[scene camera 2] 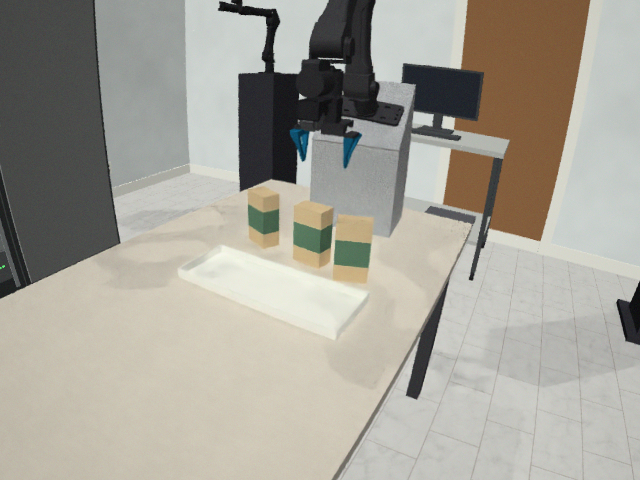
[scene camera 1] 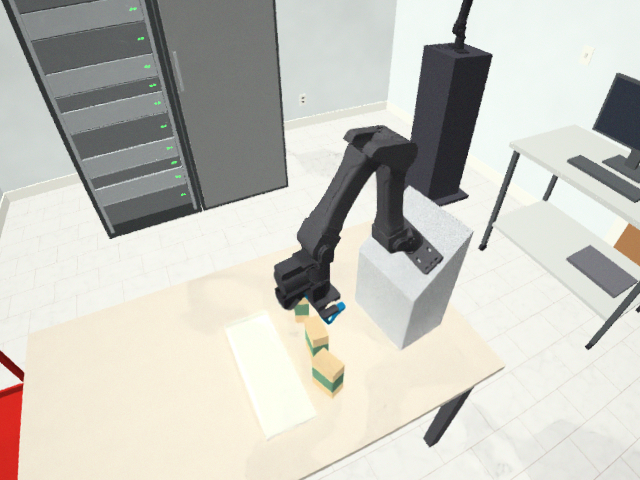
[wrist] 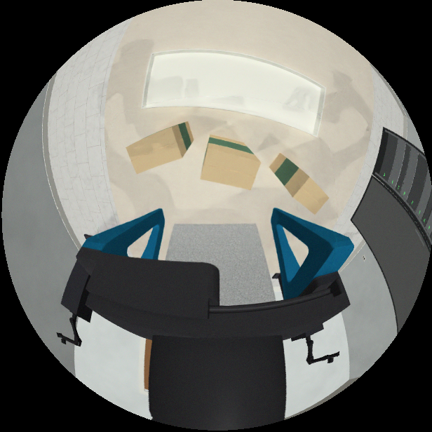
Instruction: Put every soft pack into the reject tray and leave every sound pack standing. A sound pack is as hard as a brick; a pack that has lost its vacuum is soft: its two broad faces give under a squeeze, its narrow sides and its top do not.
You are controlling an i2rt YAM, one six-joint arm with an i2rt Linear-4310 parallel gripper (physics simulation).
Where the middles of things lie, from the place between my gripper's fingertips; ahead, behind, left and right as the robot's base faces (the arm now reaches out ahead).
Right now the white reject tray (scene camera 2: 317, 304) is 170 mm ahead of my hand, 30 mm to the right of it and 230 mm below it.
